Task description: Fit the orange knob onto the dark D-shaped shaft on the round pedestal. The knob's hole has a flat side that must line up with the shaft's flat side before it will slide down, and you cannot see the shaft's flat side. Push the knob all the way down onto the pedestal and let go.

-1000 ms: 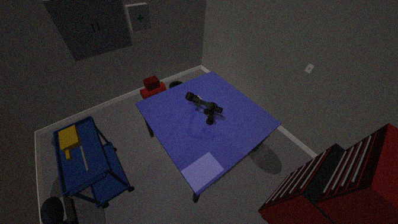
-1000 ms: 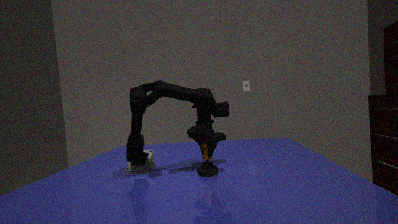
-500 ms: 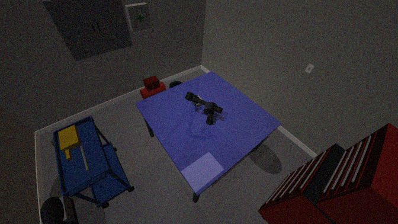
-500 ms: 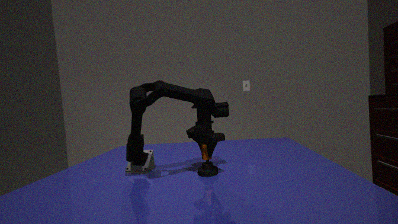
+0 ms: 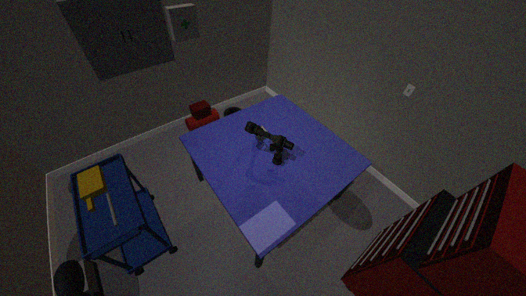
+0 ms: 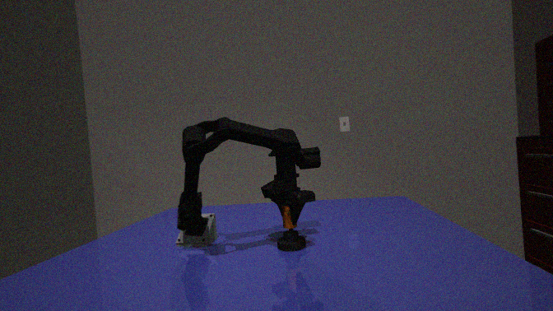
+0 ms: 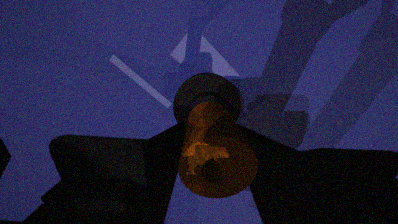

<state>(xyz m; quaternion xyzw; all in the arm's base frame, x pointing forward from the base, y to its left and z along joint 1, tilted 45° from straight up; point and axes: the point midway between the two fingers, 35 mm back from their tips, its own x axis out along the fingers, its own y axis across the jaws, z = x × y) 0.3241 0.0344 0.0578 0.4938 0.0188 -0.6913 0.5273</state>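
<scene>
The dark round pedestal lies 40 mm below my gripper tip. Round my gripper tip: orange knob 20 mm above.
</scene>
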